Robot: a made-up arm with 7 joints. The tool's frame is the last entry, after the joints. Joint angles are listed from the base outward.
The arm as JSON. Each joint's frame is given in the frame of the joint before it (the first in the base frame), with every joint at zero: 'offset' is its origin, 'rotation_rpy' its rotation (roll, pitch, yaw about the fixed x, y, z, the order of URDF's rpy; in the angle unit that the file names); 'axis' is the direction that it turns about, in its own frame. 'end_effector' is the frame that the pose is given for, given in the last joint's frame.
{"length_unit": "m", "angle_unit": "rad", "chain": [
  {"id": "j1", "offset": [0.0, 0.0, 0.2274], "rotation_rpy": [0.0, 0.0, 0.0], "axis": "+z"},
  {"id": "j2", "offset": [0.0, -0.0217, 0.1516], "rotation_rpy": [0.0, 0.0, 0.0], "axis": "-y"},
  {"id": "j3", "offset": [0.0, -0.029, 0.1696], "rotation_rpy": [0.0, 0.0, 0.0], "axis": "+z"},
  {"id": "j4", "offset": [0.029, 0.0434, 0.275], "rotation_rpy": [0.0, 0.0, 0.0], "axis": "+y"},
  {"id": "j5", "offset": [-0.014, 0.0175, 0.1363], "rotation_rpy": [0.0, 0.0, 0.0], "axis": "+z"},
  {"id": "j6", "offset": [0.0, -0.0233, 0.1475], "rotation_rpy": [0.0, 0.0, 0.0], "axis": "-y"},
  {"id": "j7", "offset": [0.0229, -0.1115, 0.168], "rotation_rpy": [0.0, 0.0, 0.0], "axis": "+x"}
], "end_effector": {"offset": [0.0, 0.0, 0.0], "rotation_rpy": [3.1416, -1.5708, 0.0]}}
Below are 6 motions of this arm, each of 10 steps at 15 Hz.
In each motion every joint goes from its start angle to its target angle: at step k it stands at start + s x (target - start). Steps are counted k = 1, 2, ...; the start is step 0. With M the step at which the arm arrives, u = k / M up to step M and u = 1 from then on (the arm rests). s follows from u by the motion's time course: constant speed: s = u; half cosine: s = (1 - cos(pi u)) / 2; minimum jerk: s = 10 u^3 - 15 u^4 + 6 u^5.
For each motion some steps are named. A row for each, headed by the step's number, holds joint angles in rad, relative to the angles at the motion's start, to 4 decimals.
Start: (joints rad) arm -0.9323 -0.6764 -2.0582 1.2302 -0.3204 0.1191 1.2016
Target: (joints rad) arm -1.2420 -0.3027 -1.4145 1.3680 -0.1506 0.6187 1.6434
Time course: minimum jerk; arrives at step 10
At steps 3, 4, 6, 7, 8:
3: -0.0505 0.0609 0.1050 0.0225 0.0277 0.0815 0.0720
4: -0.0983 0.1186 0.2043 0.0437 0.0539 0.1586 0.1402
6: -0.2114 0.2551 0.4394 0.0941 0.1159 0.3410 0.3016
7: -0.2592 0.3128 0.5387 0.1153 0.1421 0.4181 0.3698
8: -0.2918 0.3521 0.6064 0.1298 0.1600 0.4707 0.4162

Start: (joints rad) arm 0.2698 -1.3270 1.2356 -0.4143 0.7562 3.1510 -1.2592
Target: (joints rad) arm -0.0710 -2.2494 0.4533 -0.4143 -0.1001 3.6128 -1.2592
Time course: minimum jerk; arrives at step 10
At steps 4, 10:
4: -0.1082 -0.2928 -0.2483 0.0000 -0.2718 0.1466 0.0000
10: -0.3408 -0.9224 -0.7823 0.0000 -0.8563 0.4618 0.0000

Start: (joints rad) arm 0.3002 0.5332 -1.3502 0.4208 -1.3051 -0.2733 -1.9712
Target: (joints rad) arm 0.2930 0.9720 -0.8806 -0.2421 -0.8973 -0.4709 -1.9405
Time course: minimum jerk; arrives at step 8
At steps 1, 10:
1: -0.0001 0.0070 0.0075 -0.0106 0.0065 -0.0032 0.0005
10: -0.0072 0.4388 0.4696 -0.6629 0.4078 -0.1976 0.0307

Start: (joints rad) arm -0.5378 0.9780 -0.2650 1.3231 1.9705 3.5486 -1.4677
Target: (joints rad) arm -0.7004 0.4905 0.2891 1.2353 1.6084 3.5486 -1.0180
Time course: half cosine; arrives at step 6
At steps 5, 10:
5: -0.1517 -0.4548 0.5170 -0.0819 -0.3378 0.0000 0.4196
10: -0.1626 -0.4875 0.5541 -0.0878 -0.3621 0.0000 0.4497

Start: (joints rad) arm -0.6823 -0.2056 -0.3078 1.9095 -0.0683 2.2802 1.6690
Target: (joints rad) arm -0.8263 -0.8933 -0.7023 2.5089 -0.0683 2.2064 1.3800
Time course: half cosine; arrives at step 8
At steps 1, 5, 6, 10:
1: -0.0055 -0.0262 -0.0150 0.0228 0.0000 -0.0028 -0.0110
5: -0.0996 -0.4754 -0.2727 0.4144 0.0000 -0.0510 -0.1998
6: -0.1229 -0.5870 -0.3367 0.5116 0.0000 -0.0630 -0.2467
10: -0.1440 -0.6877 -0.3945 0.5994 0.0000 -0.0738 -0.2890

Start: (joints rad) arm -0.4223 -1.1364 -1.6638 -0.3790 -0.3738 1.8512 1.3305
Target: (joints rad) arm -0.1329 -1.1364 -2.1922 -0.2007 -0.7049 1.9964 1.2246
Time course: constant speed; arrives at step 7
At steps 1, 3, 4, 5, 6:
1: 0.0413 0.0000 -0.0755 0.0255 -0.0473 0.0207 -0.0151
3: 0.1240 0.0000 -0.2265 0.0764 -0.1419 0.0622 -0.0454
4: 0.1654 0.0000 -0.3019 0.1019 -0.1892 0.0830 -0.0605
5: 0.2067 0.0000 -0.3774 0.1274 -0.2365 0.1037 -0.0756
6: 0.2481 0.0000 -0.4529 0.1528 -0.2838 0.1245 -0.0908

